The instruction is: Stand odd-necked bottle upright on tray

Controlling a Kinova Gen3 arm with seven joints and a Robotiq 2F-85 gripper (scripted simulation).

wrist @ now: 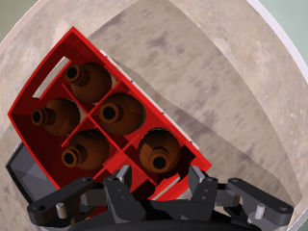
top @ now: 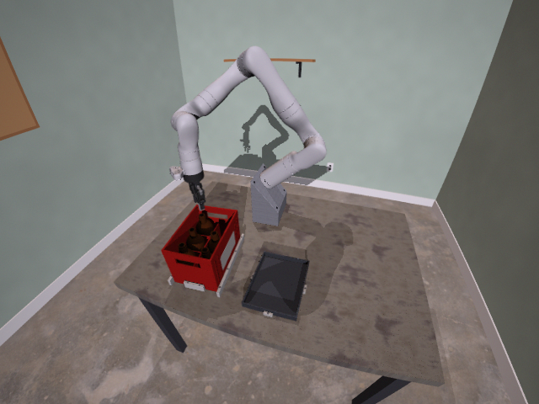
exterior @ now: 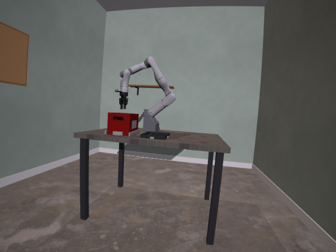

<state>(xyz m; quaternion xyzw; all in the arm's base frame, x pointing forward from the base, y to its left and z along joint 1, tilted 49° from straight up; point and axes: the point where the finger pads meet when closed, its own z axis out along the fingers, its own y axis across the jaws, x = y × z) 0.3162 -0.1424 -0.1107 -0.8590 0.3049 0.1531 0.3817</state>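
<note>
My gripper is now 14 cm above the crate, 8 cm short of it and 5 cm to the right of it. The rest, counted from my hand: dark tray: 35 cm to the left, 21 cm below, 11 cm ahead.
</note>
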